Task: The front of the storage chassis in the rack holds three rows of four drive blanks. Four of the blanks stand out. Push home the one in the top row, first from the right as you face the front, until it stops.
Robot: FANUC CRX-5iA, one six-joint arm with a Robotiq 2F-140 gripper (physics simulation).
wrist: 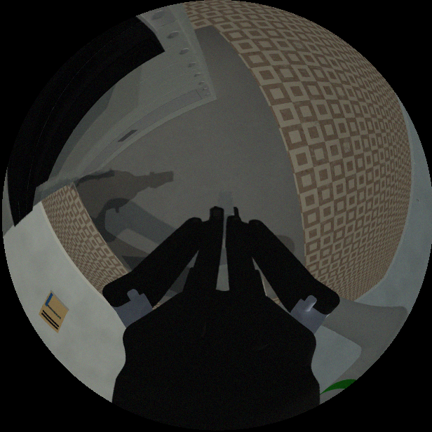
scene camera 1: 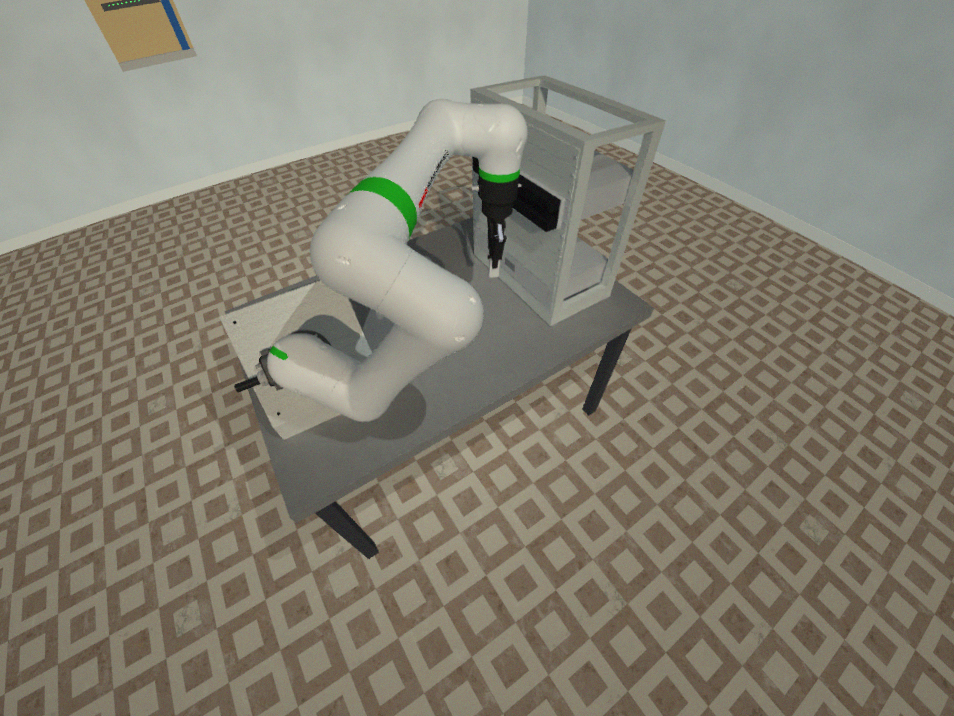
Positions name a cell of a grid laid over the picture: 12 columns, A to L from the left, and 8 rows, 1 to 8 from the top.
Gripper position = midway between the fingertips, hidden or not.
My gripper shows in the wrist view (G4) and in scene camera 1 (G4).
